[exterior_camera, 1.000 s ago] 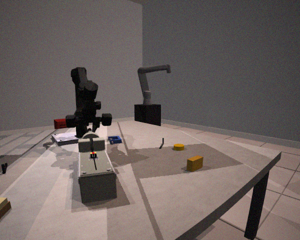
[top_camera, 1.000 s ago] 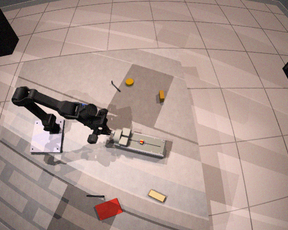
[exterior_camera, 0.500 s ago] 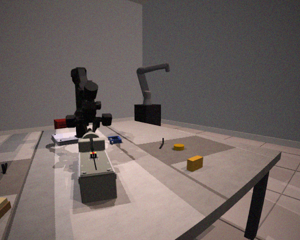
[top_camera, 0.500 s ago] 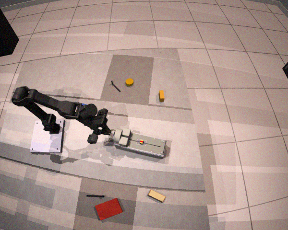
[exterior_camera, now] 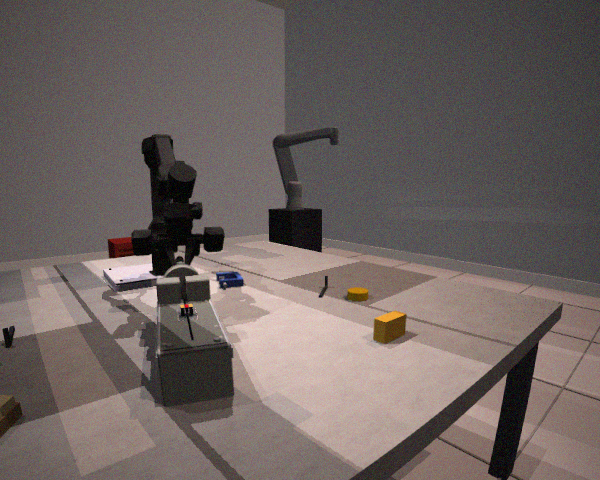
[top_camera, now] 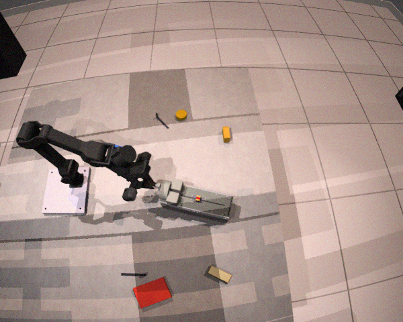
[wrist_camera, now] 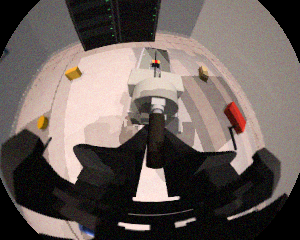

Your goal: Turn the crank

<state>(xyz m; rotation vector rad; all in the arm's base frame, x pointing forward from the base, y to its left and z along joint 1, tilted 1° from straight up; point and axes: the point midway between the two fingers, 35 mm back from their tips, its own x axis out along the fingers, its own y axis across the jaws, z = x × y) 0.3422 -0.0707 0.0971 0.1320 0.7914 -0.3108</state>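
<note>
My gripper tip is 2 cm below the dark crank handle, 2 cm past it and 1 cm to the right of it. The rest, counted from my gripper tip: blue block 22 cm to the left, 20 cm behind, 9 cm below; then bent black rod 38 cm to the left, 9 cm below, 1 cm ahead; then red pointer 16 cm ahead, 5 cm to the right, 1 cm below.
</note>
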